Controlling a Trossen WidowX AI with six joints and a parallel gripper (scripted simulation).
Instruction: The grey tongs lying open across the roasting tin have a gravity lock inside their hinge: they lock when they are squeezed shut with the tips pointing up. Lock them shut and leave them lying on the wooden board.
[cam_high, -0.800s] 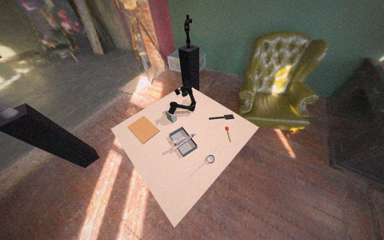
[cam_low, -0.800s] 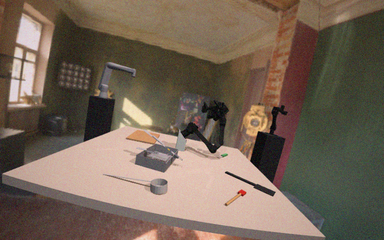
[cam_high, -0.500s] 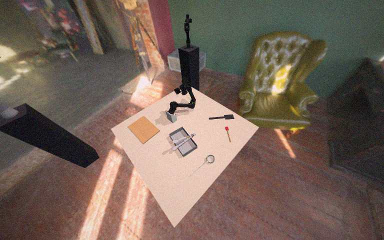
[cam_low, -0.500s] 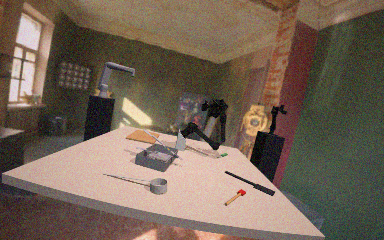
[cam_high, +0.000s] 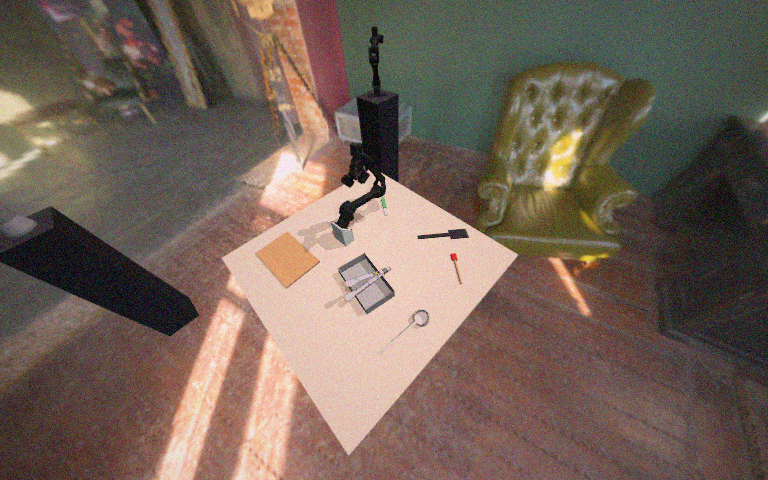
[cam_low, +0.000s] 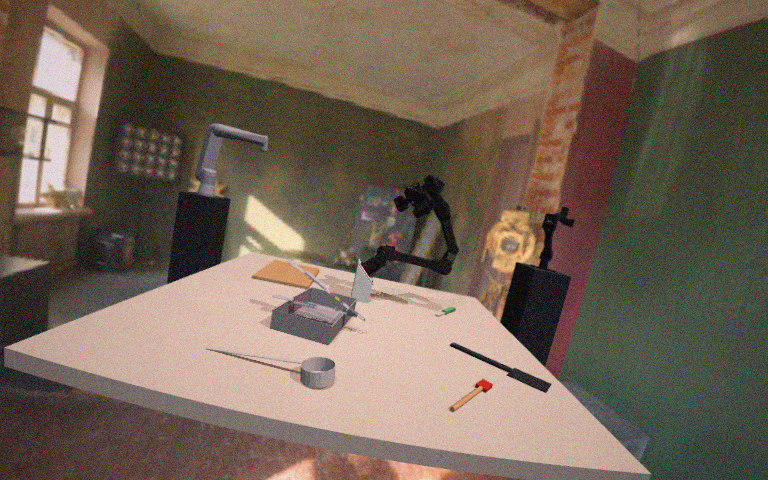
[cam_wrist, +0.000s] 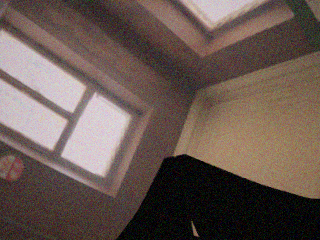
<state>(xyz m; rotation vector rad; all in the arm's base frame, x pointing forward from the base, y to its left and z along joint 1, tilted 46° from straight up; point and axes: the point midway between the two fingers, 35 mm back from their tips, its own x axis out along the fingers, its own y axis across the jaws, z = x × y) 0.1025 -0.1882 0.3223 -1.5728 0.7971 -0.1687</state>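
My gripper tip is 240 mm short of the flat tong arm, 240 mm to the left of it and 430 mm above it. From my gripper tip the other things lie so: black spatula 350 mm ahead, 380 mm to the left, 490 mm below; wooden board 280 mm behind, 420 mm to the right, 490 mm below; grey roasting tin 210 mm ahead, 210 mm to the right, 460 mm below.
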